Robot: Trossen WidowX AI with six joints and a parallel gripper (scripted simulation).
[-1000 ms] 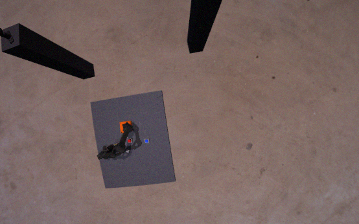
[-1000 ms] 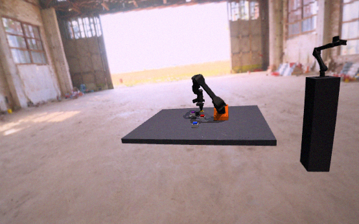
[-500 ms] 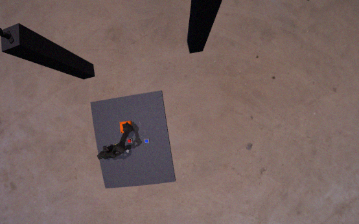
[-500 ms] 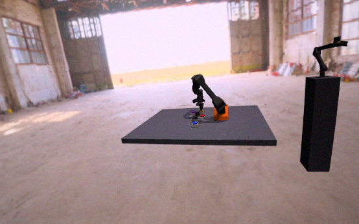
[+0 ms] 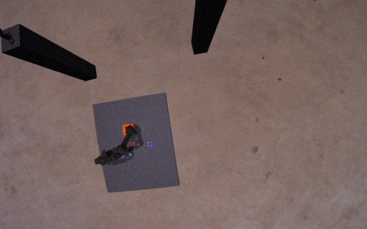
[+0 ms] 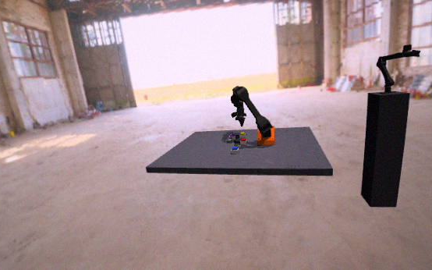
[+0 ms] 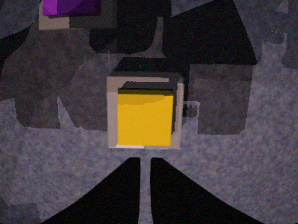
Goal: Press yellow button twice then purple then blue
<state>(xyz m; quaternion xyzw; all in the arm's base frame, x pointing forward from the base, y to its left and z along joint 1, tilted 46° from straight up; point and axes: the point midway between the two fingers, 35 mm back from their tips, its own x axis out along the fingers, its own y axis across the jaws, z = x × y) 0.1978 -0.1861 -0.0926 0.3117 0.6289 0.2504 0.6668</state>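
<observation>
My gripper tip is 60 mm above the yellow button. Round my gripper tip: purple button (80 mm ahead, 40 mm to the left, 60 mm below); then red button (30 mm behind, 180 mm to the left, 60 mm below); then blue button (10 mm ahead, 380 mm to the left, 60 mm below).
</observation>
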